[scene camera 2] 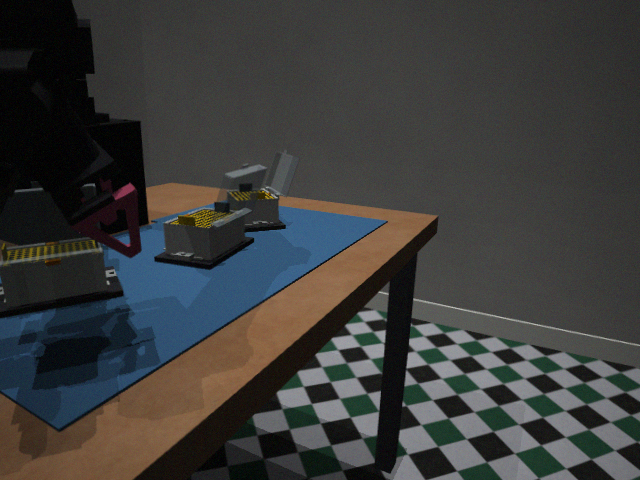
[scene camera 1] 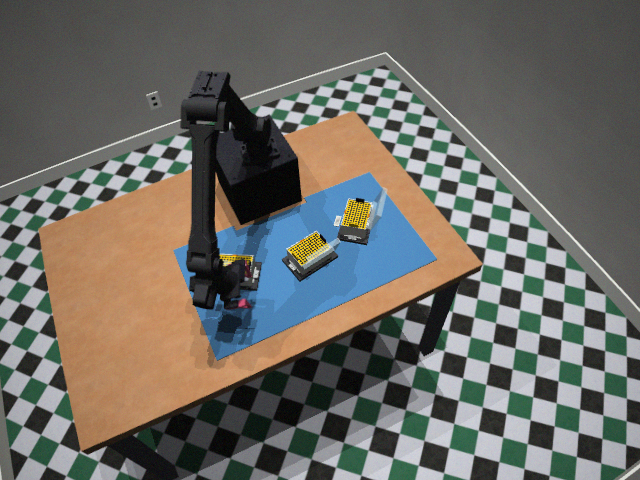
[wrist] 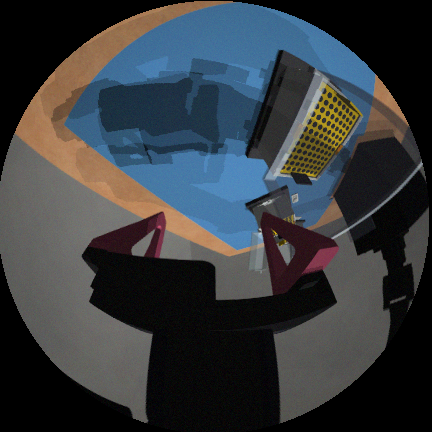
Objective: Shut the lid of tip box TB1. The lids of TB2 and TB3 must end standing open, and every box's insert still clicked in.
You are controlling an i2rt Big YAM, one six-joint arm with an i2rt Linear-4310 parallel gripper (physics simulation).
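Frame: origin at the arm's base, x ahead, y left, z up, level; millimetres.
Seen in the pictures: gripper, fingertip midpoint: (scene camera 2: 123, 237) (scene camera 1: 250, 292) (wrist: 212, 216); arm's base, origin of the base link: (scene camera 1: 260, 152) (wrist: 389, 237).
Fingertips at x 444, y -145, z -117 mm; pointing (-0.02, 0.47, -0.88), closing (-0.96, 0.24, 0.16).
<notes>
Offsets run from my fingertips to a thing's middle. "spot": to the spot under its first point. Level surfaces: height alone.
Which box is TB1 cannot be told. The left box (scene camera 1: 236, 258) (scene camera 2: 56, 281) (wrist: 320, 132) has a yellow insert; its translucent lid @(spot: 84 mm back, 68 mm right, 23 mm up) (scene camera 2: 31, 217) stands raised at its back. The middle box (scene camera 1: 310, 250) (scene camera 2: 188, 240) (wrist: 272, 202) has its insert seated and a pale lid edge along its right side. The right box @(218 mm back, 398 mm left, 65 mm down) (scene camera 1: 356, 214) (scene camera 2: 263, 209) has its lid @(178 mm back, 466 mm left, 7 mm up) (scene camera 1: 381, 204) (scene camera 2: 283, 173) standing open. Another pale panel @(spot: 36 mm back, 228 mm left, 38 mm up) (scene camera 2: 245, 177) stands behind the middle box; its owner is unclear. My gripper (scene camera 1: 245, 286) (wrist: 212, 216) is open and empty, above and in front of the left box, partly hiding it.
The boxes stand on a blue mat @(98 mm down) (scene camera 1: 330, 304) (scene camera 2: 170, 320) (wrist: 220, 25) on a wooden table @(101 mm down) (scene camera 1: 129, 335) (scene camera 2: 413, 222). The black arm base (scene camera 1: 258, 180) stands behind the mat. The forearm (scene camera 1: 203, 191) rises above the left box.
</notes>
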